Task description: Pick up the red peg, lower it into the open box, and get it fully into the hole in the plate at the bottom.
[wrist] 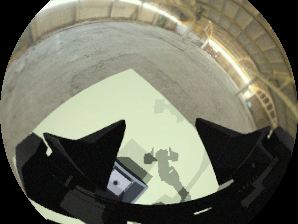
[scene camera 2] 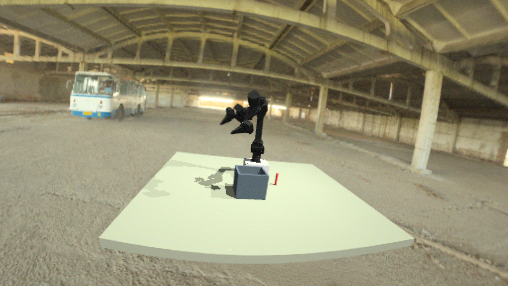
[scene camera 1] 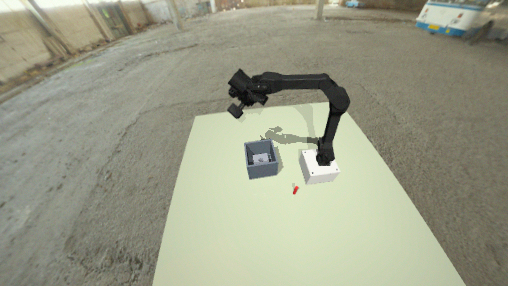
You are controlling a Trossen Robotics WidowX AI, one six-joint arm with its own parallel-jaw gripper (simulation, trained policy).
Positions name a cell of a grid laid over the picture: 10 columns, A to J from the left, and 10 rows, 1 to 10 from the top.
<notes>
I see my gripper (wrist: F6) and a grey box (scene camera 2: E7).
The grey box also shows in the wrist view (wrist: E9) and in scene camera 1 (scene camera 1: F6).
</notes>
